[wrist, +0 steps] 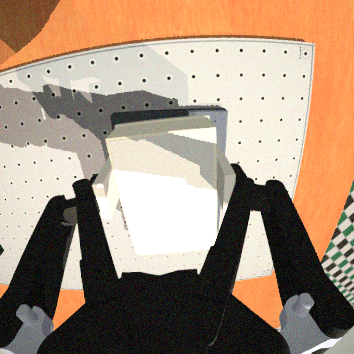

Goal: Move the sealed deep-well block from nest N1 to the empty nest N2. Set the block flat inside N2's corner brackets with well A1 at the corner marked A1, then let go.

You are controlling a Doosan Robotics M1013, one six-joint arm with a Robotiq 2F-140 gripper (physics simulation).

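Places are measured from the arm's base along level axes (x left, y back, z up), in millimetres.
Pixels of known places: gripper, fingertip midpoint: (165, 157).
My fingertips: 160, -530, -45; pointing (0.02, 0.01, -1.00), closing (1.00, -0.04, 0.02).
Note:
For each thing: its middle in the pictures, then the offset to it from my fingertips, as dx, dy, dz. "spot": a spot on its surface instead. Level surfaces: height alone.
- sealed deep-well block, body centre: (168, 190) -1, -25, +20
- blue-grey nest plate, surface spot: (222, 137) spot: +62, +7, -21
- white perforated board, surface height: dz -33
- orange wood table, surface height: dz -46
The sealed deep-well block (172, 220) is pale cream and white, and fills the middle of the wrist view. My gripper (165, 157) is shut on its left and right sides, with a pad against each side. A blue-grey nest plate (222, 137) lies beyond and below the block and shows as a strip along the block's far edge and right side. I take it to be N2. The block covers most of it, so its corner brackets and the A1 mark cannot be made out. The gap between block and nest cannot be judged.
The nest is on a white perforated board (272, 110) with rows of small holes, on an orange wood table (330, 125). Shadows fall across the board's left part. A small dark piece shows at the left edge. A green, black and white checkered floor (342, 255) shows at the right.

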